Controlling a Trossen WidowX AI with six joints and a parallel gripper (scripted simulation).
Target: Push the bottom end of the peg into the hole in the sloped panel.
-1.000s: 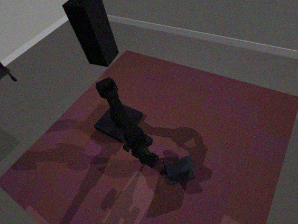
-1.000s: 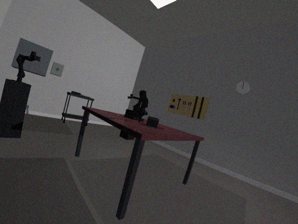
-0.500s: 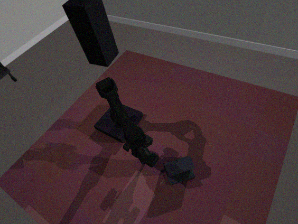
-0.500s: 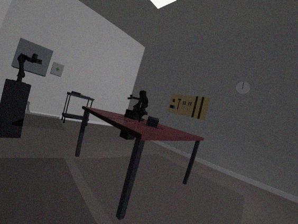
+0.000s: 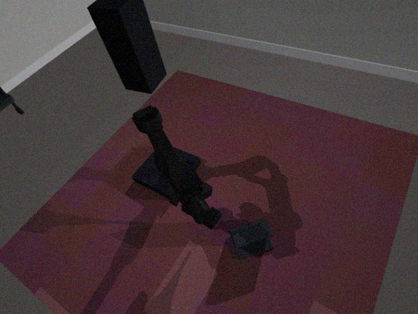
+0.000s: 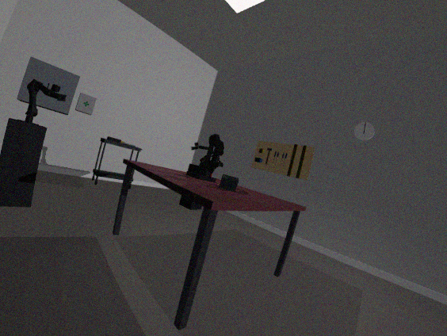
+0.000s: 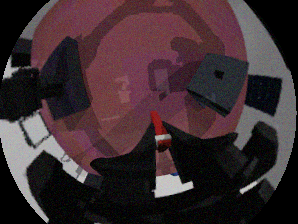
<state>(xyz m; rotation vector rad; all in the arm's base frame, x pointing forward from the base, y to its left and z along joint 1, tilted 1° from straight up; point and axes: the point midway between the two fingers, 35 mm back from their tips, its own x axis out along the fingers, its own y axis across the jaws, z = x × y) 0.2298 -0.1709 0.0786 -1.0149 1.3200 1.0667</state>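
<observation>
My gripper tip is 180 mm short of the sloped grey panel, 40 mm above it and 30 mm to the right of it. Round my gripper tip: red peg (20 mm above).
</observation>
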